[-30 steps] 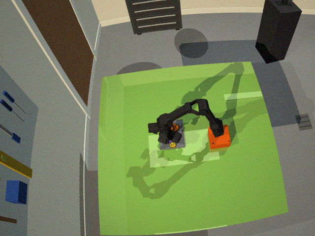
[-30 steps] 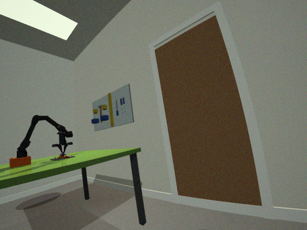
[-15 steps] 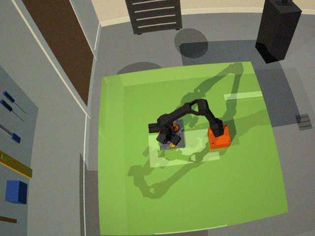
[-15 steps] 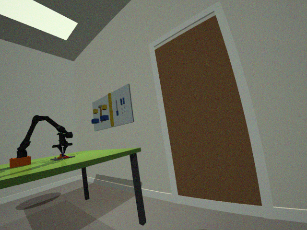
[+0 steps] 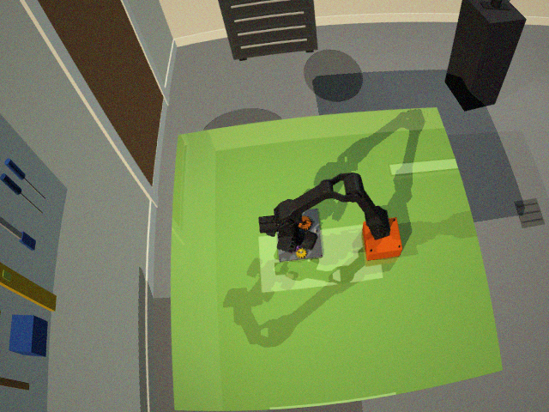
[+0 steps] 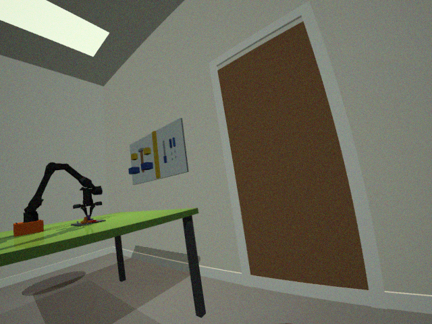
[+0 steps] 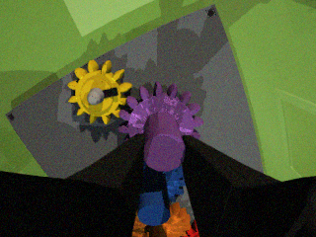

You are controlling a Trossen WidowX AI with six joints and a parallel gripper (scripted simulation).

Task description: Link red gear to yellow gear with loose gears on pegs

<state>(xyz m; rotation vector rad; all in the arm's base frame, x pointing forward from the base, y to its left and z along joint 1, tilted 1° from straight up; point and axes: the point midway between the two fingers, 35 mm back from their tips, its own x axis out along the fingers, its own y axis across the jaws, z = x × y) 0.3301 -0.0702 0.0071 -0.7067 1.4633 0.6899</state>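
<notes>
Right now the purple gear is 1 cm below my gripper tip. Also, from my gripper tip: yellow gear: 4 cm to the left, 3 cm below, 2 cm behind; board: 4 cm to the right, 4 cm below, 3 cm behind; blue gear: 4 cm to the right, 3 cm behind, 2 cm below.
</notes>
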